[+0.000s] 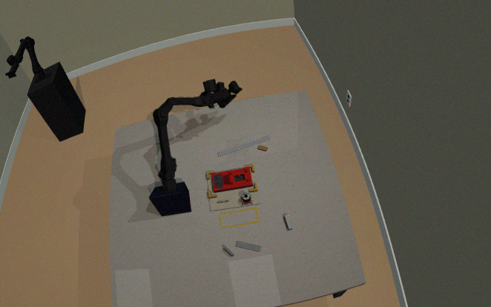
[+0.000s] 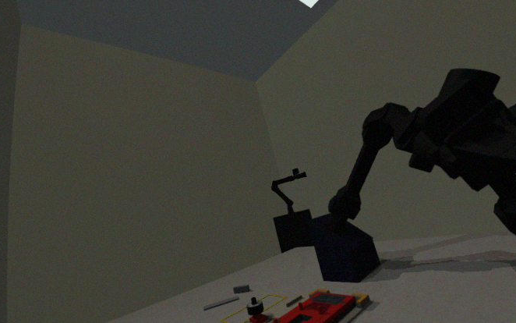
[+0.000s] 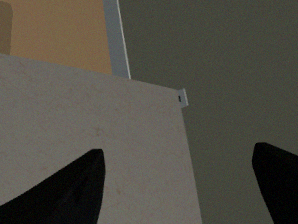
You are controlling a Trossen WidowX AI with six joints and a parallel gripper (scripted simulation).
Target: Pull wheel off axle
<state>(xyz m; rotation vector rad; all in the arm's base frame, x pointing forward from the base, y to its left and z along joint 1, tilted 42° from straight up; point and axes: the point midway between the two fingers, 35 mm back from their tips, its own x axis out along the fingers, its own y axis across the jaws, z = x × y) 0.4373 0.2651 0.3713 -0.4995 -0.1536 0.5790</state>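
The wheel lies 12 cm behind my gripper tip, 54 cm to the right of it and 17 cm below it. Round my gripper tip: long grey strip 5 cm behind, 21 cm to the right, 21 cm below; then grey stand 17 cm behind, 44 cm to the right, 20 cm below; then orange block 4 cm ahead, 26 cm to the right, 21 cm below.
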